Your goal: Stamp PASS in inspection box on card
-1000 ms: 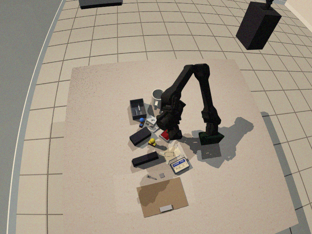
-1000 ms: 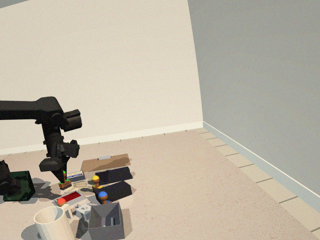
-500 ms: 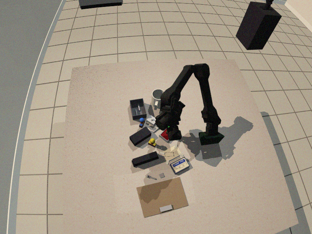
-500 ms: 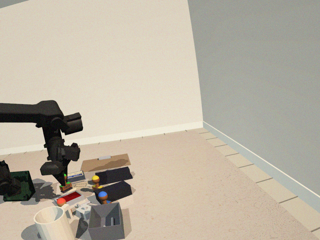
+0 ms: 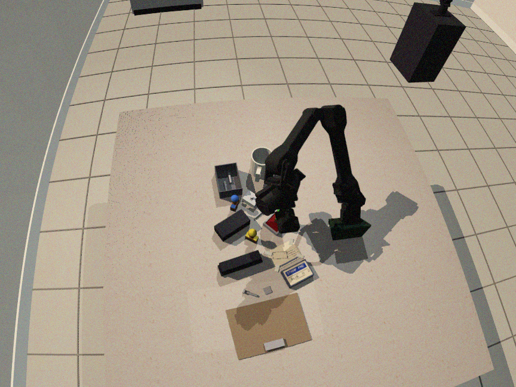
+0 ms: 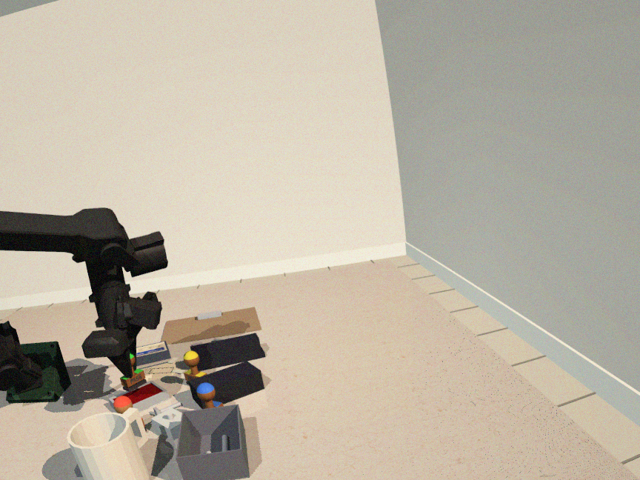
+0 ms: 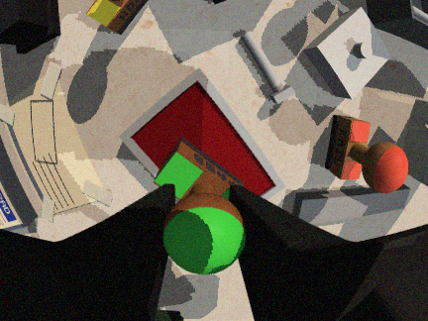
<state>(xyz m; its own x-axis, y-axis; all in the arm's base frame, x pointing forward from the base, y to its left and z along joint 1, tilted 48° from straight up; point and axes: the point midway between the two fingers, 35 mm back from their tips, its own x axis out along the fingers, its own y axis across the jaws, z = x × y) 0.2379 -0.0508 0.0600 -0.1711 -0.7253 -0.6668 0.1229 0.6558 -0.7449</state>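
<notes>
My gripper tip is now 50 mm above the ink pad. Round my gripper tip: red stamp: 100 mm to the right, 30 mm below; then yellow stamp: 100 mm ahead, 40 mm to the left, 40 mm below; then green stamp: right at my gripper tip.
</notes>
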